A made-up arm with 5 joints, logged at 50 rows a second.
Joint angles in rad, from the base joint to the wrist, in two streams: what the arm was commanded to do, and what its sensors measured. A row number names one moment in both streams.
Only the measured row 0 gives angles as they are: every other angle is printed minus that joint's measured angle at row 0.
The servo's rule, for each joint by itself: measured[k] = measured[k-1] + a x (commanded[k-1-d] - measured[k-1]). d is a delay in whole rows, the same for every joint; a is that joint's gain. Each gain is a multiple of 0.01, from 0.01 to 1. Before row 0 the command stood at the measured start. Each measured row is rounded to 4 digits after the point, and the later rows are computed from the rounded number. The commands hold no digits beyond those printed.
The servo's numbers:
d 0
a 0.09 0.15 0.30 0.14 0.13
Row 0, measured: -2.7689, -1.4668, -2.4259, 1.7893, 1.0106
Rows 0 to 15, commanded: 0.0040, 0.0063, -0.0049, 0.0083, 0.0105; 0.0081, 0.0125, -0.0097, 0.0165, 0.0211; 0.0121, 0.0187, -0.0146, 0.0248, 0.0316; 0.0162, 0.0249, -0.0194, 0.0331, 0.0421; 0.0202, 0.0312, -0.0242, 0.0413, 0.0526; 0.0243, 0.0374, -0.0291, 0.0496, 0.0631; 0.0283, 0.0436, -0.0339, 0.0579, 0.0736; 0.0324, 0.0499, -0.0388, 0.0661, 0.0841; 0.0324, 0.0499, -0.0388, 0.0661, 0.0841; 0.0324, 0.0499, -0.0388, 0.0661, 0.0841; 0.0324, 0.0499, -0.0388, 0.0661, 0.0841; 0.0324, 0.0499, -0.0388, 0.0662, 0.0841; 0.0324, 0.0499, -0.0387, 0.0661, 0.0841; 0.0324, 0.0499, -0.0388, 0.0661, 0.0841; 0.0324, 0.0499, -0.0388, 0.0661, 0.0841; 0.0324, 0.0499, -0.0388, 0.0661, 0.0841
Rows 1 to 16, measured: 0.0004, 0.0009, -0.0015, 0.0012, 0.0014; 0.0011, 0.0026, -0.0040, 0.0033, 0.0040; 0.0021, 0.0050, -0.0072, 0.0063, 0.0076; 0.0034, 0.0080, -0.0109, 0.0101, 0.0121; 0.0049, 0.0115, -0.0149, 0.0145, 0.0174; 0.0066, 0.0154, -0.0192, 0.0194, 0.0233; 0.0086, 0.0196, -0.0236, 0.0248, 0.0298; 0.0107, 0.0241, -0.0282, 0.0306, 0.0369; 0.0127, 0.0280, -0.0314, 0.0356, 0.0430; 0.0145, 0.0313, -0.0336, 0.0399, 0.0483; 0.0161, 0.0341, -0.0352, 0.0436, 0.0530; 0.0176, 0.0365, -0.0363, 0.0468, 0.0570; 0.0189, 0.0385, -0.0370, 0.0495, 0.0605; 0.0201, 0.0402, -0.0375, 0.0518, 0.0636; 0.0212, 0.0417, -0.0379, 0.0538, 0.0663; 0.0222, 0.0429, -0.0382, 0.0555, 0.0686
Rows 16 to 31, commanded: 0.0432, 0.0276, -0.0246, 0.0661, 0.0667; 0.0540, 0.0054, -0.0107, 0.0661, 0.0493; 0.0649, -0.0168, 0.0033, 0.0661, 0.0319; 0.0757, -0.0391, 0.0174, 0.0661, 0.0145; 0.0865, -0.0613, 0.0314, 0.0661, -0.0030; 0.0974, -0.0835, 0.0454, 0.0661, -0.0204; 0.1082, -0.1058, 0.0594, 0.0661, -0.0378; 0.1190, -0.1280, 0.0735, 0.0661, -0.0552; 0.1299, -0.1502, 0.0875, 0.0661, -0.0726; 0.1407, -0.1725, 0.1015, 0.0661, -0.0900; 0.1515, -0.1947, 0.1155, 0.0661, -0.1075; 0.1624, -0.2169, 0.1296, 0.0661, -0.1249; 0.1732, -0.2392, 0.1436, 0.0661, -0.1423; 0.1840, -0.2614, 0.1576, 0.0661, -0.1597; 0.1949, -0.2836, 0.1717, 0.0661, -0.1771; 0.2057, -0.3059, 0.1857, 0.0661, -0.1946
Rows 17 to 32, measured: 0.0241, 0.0406, -0.0341, 0.0570, 0.0684; 0.0268, 0.0353, -0.0271, 0.0583, 0.0659; 0.0302, 0.0275, -0.0180, 0.0594, 0.0615; 0.0343, 0.0175, -0.0074, 0.0603, 0.0554; 0.0390, 0.0057, 0.0042, 0.0611, 0.0478; 0.0443, -0.0077, 0.0166, 0.0618, 0.0389; 0.0501, -0.0224, 0.0294, 0.0624, 0.0289; 0.0563, -0.0382, 0.0426, 0.0629, 0.0180; 0.0629, -0.0550, 0.0561, 0.0633, 0.0062; 0.0699, -0.0726, 0.0697, 0.0637, -0.0063; 0.0772, -0.0909, 0.0834, 0.0640, -0.0195; 0.0849, -0.1098, 0.0973, 0.0643, -0.0332; 0.0928, -0.1292, 0.1112, 0.0646, -0.0474; 0.1010, -0.1490, 0.1251, 0.0648, -0.0620; 0.1095, -0.1692, 0.1391, 0.0650, -0.0770; 0.1182, -0.1897, 0.1531, 0.0652, -0.0923
